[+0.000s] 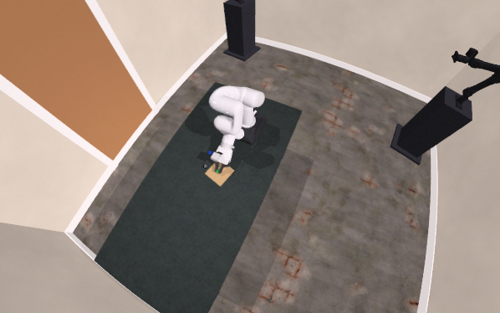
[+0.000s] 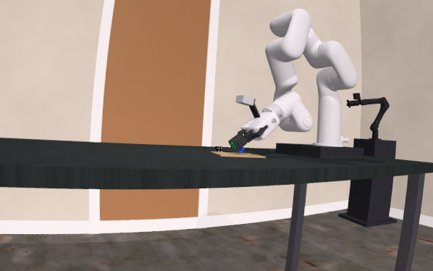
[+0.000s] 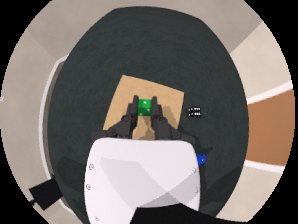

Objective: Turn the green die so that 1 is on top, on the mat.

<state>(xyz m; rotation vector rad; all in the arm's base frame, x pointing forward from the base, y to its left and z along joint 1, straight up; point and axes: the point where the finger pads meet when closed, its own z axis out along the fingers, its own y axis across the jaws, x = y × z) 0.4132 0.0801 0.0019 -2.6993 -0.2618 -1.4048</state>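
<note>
Right now the tan mat is 40 mm below my hand. Round my hand: green die 10 mm ahead, 10 mm below; black die 30 mm ahead, 100 mm to the right, 30 mm below; blue die 70 mm behind, 140 mm to the right, 30 mm below.
</note>
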